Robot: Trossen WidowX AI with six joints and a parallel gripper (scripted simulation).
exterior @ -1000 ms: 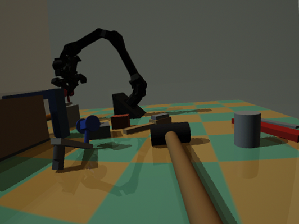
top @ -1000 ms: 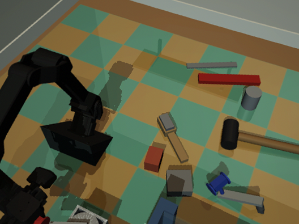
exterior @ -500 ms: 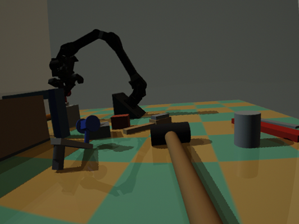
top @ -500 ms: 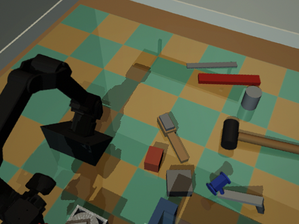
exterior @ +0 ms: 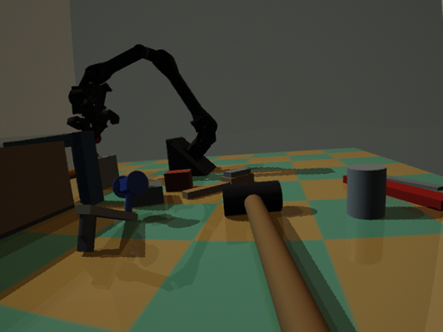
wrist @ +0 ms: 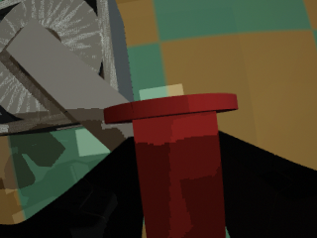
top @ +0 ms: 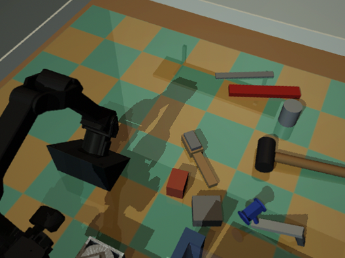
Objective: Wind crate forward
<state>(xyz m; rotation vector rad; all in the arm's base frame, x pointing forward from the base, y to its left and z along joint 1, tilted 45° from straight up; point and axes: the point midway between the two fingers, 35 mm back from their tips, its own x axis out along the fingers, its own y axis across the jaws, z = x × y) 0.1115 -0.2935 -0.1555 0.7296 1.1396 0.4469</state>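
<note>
My gripper tip is 1 cm short of the red-knobbed winch handle, 3 cm to the right of it and 3 cm above it. Also, from my gripper tip: red cylindrical grip 1 cm behind; grey block 22 cm ahead, 32 cm to the left, 11 cm below; boxy winch 4 cm ahead, 6 cm to the left, 10 cm below.
</note>
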